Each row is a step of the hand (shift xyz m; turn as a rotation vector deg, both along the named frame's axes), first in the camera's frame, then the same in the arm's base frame.
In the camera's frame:
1: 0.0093 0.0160 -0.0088 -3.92 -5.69 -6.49
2: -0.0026 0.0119 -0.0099 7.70 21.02 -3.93
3: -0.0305 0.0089 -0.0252 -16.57 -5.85 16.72
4: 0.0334 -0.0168 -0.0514 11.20 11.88 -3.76
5: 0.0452 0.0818 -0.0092 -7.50 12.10 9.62
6: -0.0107 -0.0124 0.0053 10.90 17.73 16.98
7: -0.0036 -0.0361 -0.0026 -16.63 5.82 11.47
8: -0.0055 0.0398 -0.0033 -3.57 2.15 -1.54
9: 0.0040 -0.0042 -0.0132 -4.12 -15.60 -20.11
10: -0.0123 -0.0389 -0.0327 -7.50 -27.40 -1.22
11: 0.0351 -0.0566 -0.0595 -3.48 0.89 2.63
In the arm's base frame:
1: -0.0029 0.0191 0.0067 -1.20 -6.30 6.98
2: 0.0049 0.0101 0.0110 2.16 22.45 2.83
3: 0.0225 -0.0041 0.0335 15.95 -14.17 -11.53
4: -0.0505 0.0047 0.0384 -4.96 15.97 1.09
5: -0.0026 0.0939 0.0008 14.64 6.45 -6.26
6: 0.0047 -0.0163 -0.0027 3.91 19.30 -18.27
7: -0.0145 -0.0334 0.0013 19.92 -3.45 -5.77
8: 0.0221 0.0329 0.0072 3.55 0.38 2.64
9: -0.0091 -0.0008 0.0112 -9.50 -14.04 19.43
10: -0.0170 -0.0374 0.0324 -6.76 -27.57 1.63
11: -0.0726 -0.0290 0.0431 4.08 -1.03 -1.45

